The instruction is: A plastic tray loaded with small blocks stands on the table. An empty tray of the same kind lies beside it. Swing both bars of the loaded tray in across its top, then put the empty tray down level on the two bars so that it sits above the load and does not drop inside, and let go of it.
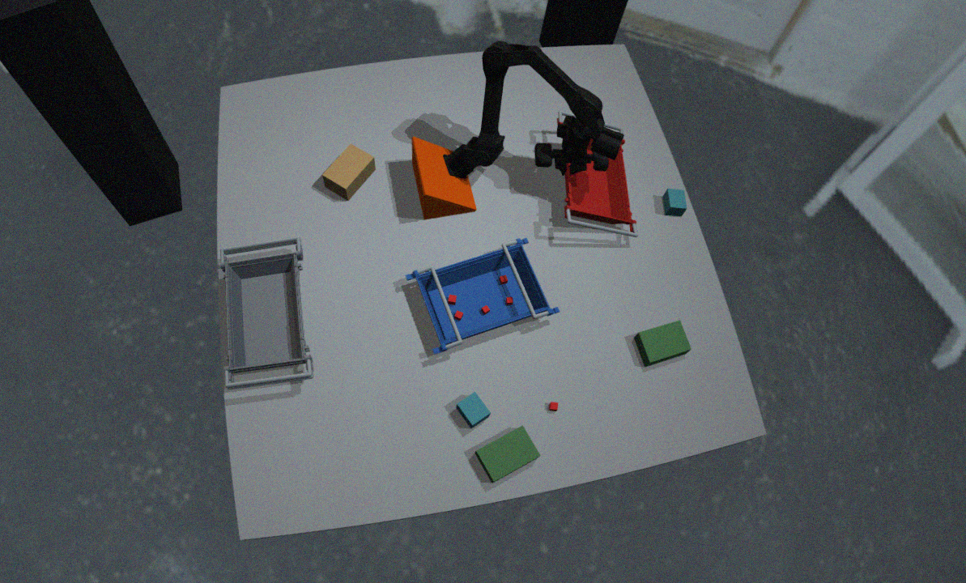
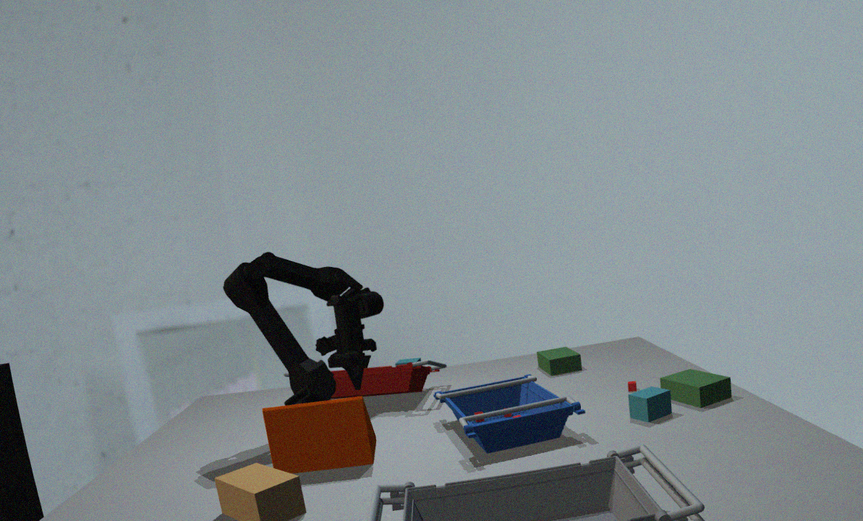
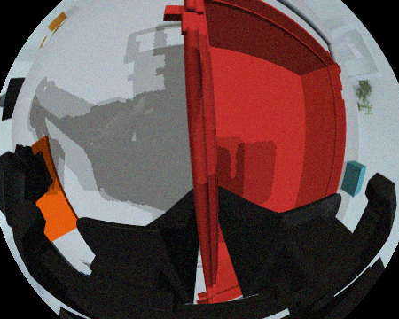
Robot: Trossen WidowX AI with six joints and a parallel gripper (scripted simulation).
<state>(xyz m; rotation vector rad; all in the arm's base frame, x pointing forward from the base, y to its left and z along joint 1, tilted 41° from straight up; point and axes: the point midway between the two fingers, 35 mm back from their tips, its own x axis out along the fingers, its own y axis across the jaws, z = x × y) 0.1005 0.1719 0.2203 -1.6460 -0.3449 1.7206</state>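
The red tray lies 30 mm ahead of my gripper tip, 80 mm to the left of it and 10 mm above it. Round my gripper tip: red cube: 560 mm ahead, 240 mm to the right, 40 mm below; then tan block: 170 mm behind, 540 mm to the right, 20 mm below.
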